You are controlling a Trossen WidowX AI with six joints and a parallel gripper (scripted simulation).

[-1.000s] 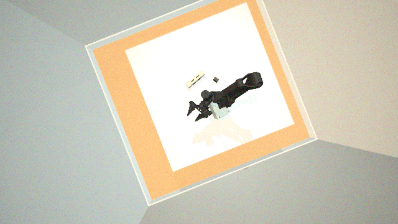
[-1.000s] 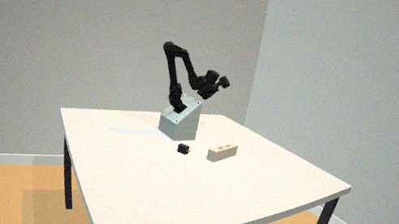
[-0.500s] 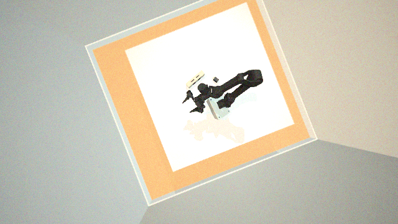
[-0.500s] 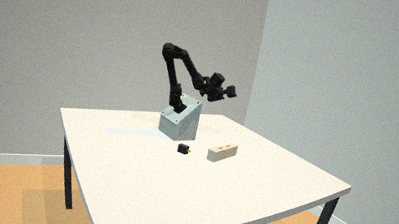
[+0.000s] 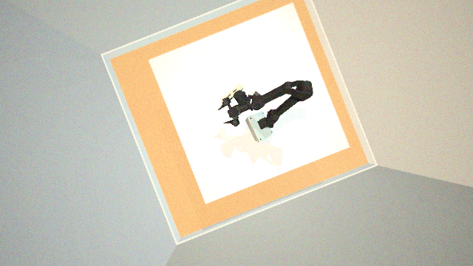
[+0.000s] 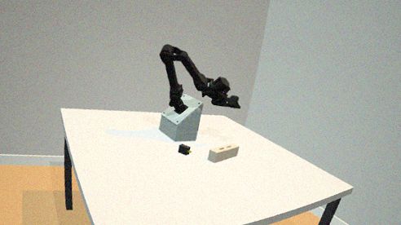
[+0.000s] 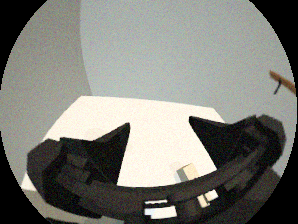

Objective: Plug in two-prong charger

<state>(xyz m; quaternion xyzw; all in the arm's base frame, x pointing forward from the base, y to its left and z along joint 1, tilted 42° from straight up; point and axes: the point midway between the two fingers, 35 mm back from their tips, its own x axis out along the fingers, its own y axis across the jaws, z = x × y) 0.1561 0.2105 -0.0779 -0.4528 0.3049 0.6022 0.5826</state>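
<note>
The two-prong charger lies 9 cm ahead of my gripper tip, 33 cm to the right of it and 21 cm below it.
</note>
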